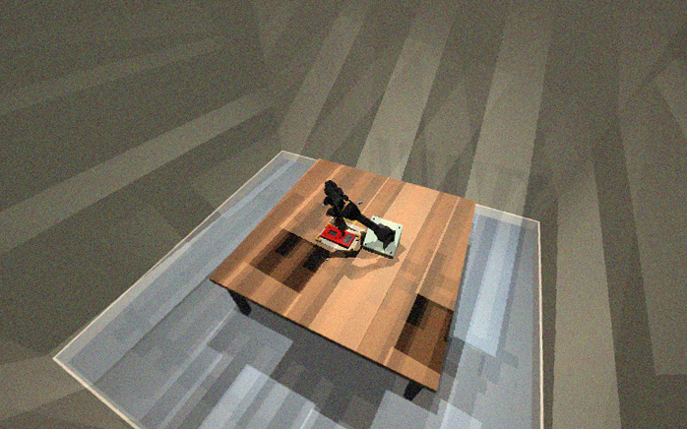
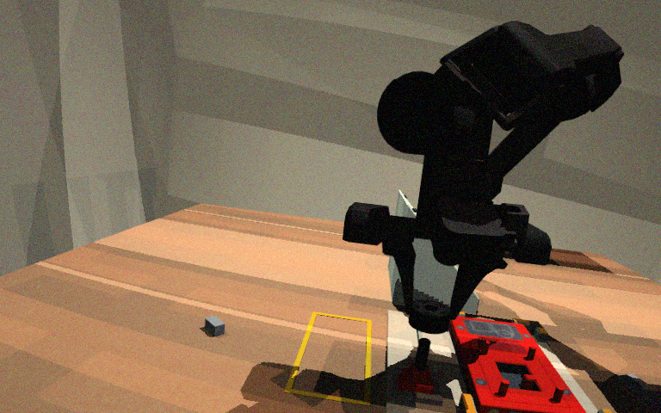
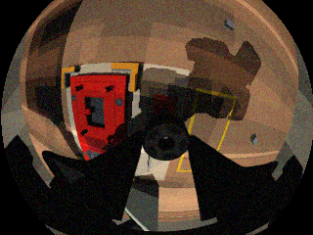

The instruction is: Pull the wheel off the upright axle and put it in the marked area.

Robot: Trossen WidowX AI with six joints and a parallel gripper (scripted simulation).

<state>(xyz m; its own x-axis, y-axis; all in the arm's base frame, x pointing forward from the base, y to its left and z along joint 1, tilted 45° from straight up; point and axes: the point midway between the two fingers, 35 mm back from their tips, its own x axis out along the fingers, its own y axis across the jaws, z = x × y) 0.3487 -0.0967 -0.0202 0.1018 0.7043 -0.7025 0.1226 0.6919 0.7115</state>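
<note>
Now: gripper tip 50 mm above the upright axle. Round my gripper tip: grey cube (80 mm behind, 230 mm to the right, 80 mm below); grey strip (20 mm ahead, 300 mm to the left, 90 mm below); wheel (right at my gripper tip).
</note>
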